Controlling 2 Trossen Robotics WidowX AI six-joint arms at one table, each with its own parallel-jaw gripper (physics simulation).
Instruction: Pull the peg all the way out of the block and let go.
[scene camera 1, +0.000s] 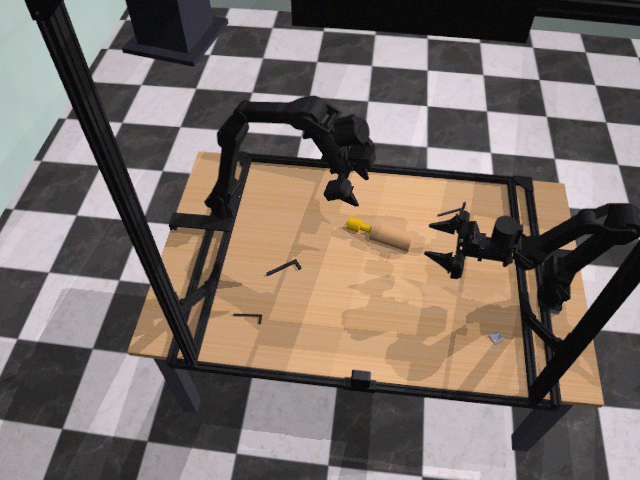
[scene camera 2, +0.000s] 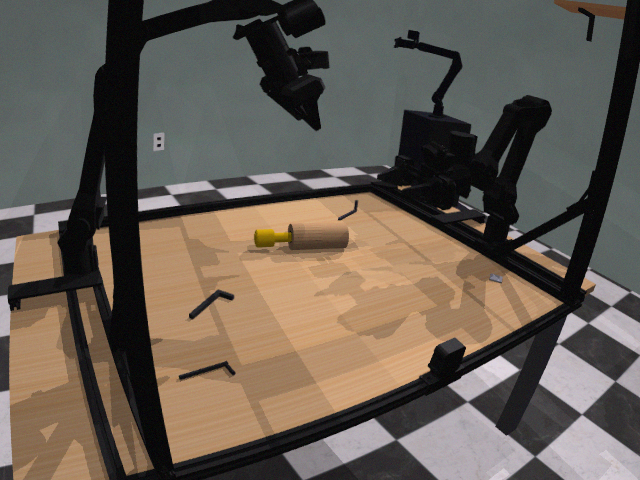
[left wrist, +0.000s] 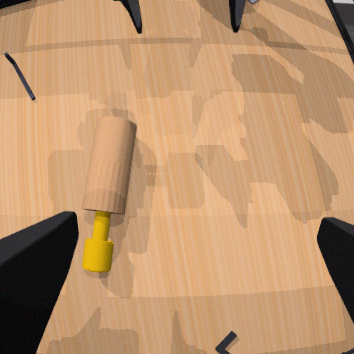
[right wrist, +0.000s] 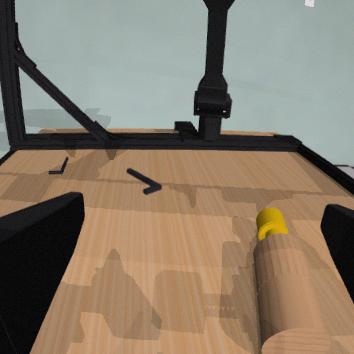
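Pixels of known places: left gripper, between the fingertips: (scene camera 1: 362, 192) (scene camera 2: 309, 124) (left wrist: 202, 227); right gripper, between the fingertips: (scene camera 1: 426, 238) (scene camera 2: 389, 184) (left wrist: 188, 29) (right wrist: 207, 211); left arm's base, origin of its link: (scene camera 1: 223, 212) (scene camera 2: 81, 270) (right wrist: 208, 137); right arm's base, origin of its link: (scene camera 1: 549, 298) (scene camera 2: 494, 239).
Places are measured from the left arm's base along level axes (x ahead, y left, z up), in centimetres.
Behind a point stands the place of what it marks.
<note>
The yellow peg (scene camera 1: 354, 224) {x 39.8, y 5.5, z 2.2 cm} (scene camera 2: 264, 238) {x 39.0, y 5.0, z 1.5 cm} (left wrist: 98, 255) {x 39.6, y 6.0, z 2.5 cm} (right wrist: 271, 222) {x 41.3, y 5.9, z 2.4 cm} has a thick head and a thinner shaft. Its shaft enters one end of the round wooden block (scene camera 1: 390, 238) {x 51.1, y 3.3, z 2.6 cm} (scene camera 2: 319, 236) {x 50.4, y 2.9, z 1.9 cm} (left wrist: 110, 165) {x 50.7, y 4.8, z 3.5 cm} (right wrist: 287, 295) {x 53.9, y 4.2, z 3.5 cm}, which lies on its side on the table. How deep the shaft reaches is hidden. My left gripper (scene camera 1: 362, 191) {x 43.1, y -3.7, z 27.2 cm} (scene camera 2: 311, 122) {x 43.1, y -3.7, z 27.2 cm} (left wrist: 202, 227) {x 43.1, y -3.7, z 27.2 cm} is open and empty, pointing down above the table; the peg is off toward its left finger in the left wrist view. My right gripper (scene camera 1: 428, 238) {x 61.1, y -4.1, z 15.6 cm} (left wrist: 188, 29) {x 61.1, y -4.1, z 15.6 cm} (right wrist: 207, 211) {x 61.1, y -4.1, z 15.6 cm} is open and empty, beyond the block's other end.
Two dark L-shaped keys (scene camera 1: 282, 267) {x 23.7, y -13.0, z -1.2 cm} (scene camera 1: 248, 314) {x 20.0, y -30.1, z -1.3 cm} lie at the left of the table in scene camera 1. Another key (scene camera 1: 449, 211) {x 65.9, y 21.8, z -1.2 cm} (scene camera 2: 347, 214) {x 66.2, y 21.9, z -1.5 cm} lies behind the right gripper. A small grey piece (scene camera 1: 496, 337) {x 85.1, y -17.3, z -1.7 cm} (scene camera 2: 495, 278) {x 84.6, y -17.5, z -1.6 cm} lies at the right. A black frame (scene camera 1: 268, 374) {x 31.0, y -44.0, z -2.5 cm} surrounds the work area.
</note>
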